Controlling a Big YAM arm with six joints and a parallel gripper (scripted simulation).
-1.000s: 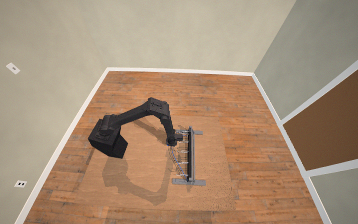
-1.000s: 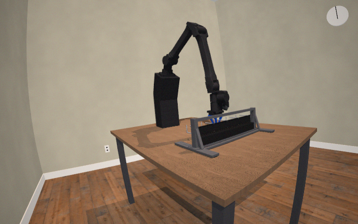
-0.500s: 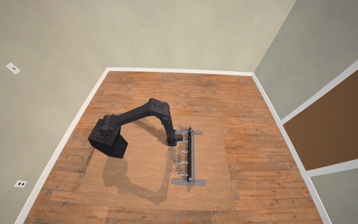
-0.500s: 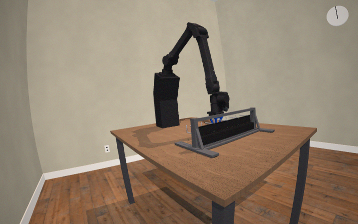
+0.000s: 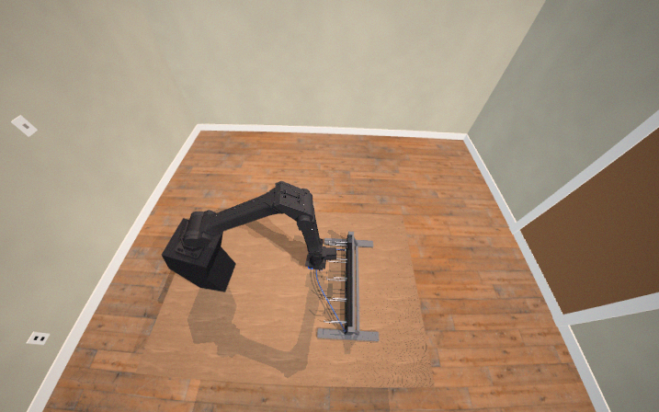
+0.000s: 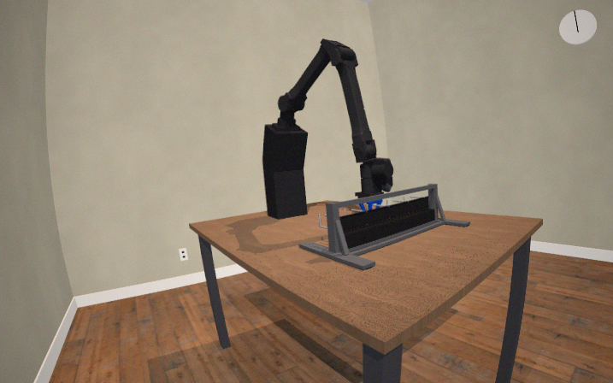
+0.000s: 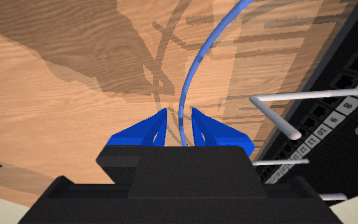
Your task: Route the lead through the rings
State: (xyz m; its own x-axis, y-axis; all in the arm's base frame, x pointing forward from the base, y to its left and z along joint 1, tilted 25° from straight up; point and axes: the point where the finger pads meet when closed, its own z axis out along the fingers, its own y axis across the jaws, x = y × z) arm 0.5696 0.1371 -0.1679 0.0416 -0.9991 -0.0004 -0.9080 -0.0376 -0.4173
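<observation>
The grey rack is 190 mm ahead of my hand, 50 mm to the right of it and 30 mm above it.
</observation>
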